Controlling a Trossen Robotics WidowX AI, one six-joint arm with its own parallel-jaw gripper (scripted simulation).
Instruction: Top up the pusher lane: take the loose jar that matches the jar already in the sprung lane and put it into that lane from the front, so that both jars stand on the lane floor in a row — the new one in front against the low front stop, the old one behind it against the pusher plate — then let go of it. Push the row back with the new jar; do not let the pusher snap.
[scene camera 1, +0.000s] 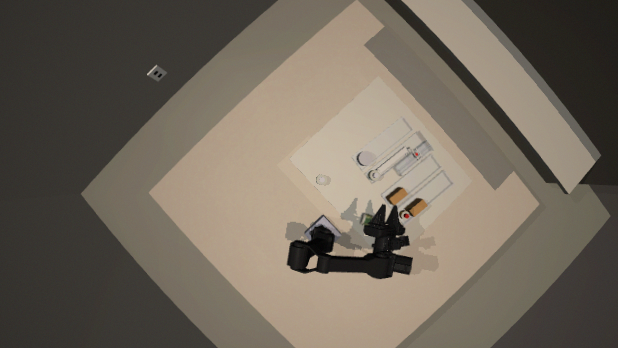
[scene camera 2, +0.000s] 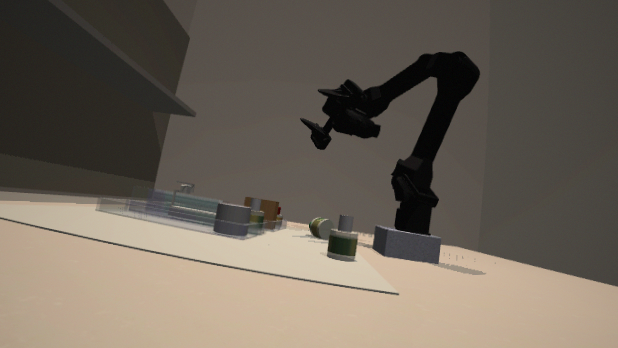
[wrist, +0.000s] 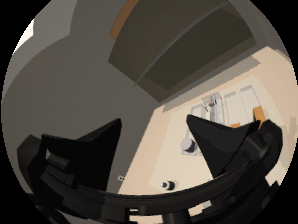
My gripper (scene camera 2: 309, 105) is open and holds nothing. I also see a sprung lane (scene camera 1: 402, 165) and a shelf (scene camera 1: 483, 51).
My gripper is seen too in scene camera 1 (scene camera 1: 390, 204) and in the wrist view (wrist: 154, 120).
